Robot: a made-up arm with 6 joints. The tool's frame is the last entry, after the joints. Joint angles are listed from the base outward.
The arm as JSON. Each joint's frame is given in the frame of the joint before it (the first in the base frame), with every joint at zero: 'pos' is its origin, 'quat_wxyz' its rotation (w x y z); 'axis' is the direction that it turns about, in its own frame. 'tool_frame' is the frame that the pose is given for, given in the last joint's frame.
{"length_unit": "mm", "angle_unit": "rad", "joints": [
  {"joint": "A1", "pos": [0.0, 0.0, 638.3], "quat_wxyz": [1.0, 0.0, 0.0, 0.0], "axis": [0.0, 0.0, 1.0]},
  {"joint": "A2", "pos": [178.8, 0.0, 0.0], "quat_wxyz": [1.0, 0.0, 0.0, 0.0], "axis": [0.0, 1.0, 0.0]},
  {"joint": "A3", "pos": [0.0, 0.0, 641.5], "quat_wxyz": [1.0, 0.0, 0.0, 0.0], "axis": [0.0, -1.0, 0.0]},
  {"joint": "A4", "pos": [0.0, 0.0, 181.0], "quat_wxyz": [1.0, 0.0, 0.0, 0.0], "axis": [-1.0, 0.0, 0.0]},
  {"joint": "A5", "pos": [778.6, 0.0, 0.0], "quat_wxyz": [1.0, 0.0, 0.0, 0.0], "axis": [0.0, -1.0, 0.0]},
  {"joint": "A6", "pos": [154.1, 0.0, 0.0], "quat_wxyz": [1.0, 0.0, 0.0, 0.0], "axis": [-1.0, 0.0, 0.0]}
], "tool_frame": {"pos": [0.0, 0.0, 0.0], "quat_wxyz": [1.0, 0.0, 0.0, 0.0]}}
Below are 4 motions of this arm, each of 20 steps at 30 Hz.
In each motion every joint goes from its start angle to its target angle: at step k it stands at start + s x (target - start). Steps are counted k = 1, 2, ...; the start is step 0. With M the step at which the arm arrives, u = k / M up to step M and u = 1 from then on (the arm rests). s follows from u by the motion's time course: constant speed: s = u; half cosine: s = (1 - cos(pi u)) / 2; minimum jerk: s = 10 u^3 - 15 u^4 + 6 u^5.
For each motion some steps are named. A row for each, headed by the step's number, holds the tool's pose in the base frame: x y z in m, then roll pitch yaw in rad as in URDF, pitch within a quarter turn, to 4 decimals.
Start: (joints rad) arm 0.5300 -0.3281 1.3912 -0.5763 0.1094 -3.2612
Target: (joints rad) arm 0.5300 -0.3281 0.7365 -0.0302 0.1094 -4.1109
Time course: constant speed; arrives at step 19
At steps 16, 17, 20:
16: 0.1351 0.0769 2.1803 -2.1489 -1.2764 0.4863
17: 0.1625 0.0935 2.1734 -2.1465 -1.2424 0.5004
20: 0.2167 0.1264 2.1564 -2.1344 -1.1739 0.5215

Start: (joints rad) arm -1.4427 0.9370 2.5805 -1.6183 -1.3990 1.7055
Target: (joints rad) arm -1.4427 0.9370 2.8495 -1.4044 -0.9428 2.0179
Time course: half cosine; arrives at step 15
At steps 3, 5, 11, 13, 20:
3: 0.2044 -0.4091 1.8076 -1.8359 -0.2116 0.1765
5: 0.1981 -0.3805 1.8071 -1.9294 -0.2838 0.1632
11: 0.1657 -0.2684 1.7920 -2.3169 -0.5638 0.1842
13: 0.1574 -0.2442 1.7858 -2.4091 -0.6215 0.2065
20: 0.1543 -0.2356 1.7834 -2.4431 -0.6416 0.2163

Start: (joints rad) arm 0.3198 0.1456 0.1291 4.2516 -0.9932 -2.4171
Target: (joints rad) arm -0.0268 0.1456 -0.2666 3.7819 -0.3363 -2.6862
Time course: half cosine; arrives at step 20
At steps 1, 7, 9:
1: 1.0465 0.4653 1.4952 -2.0092 -0.3717 1.2485
7: 1.1291 0.3542 1.4045 -1.7051 -0.3209 0.9157
9: 1.1642 0.2854 1.3487 -1.5459 -0.2605 0.7407

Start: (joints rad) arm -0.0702 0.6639 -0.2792 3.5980 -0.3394 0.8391
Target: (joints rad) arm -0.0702 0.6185 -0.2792 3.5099 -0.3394 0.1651
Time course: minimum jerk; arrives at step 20
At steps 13, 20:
13: 1.3028 -0.0721 0.5690 2.5340 0.5872 0.0821
20: 1.3038 -0.0732 0.5812 2.7058 0.5748 0.0731

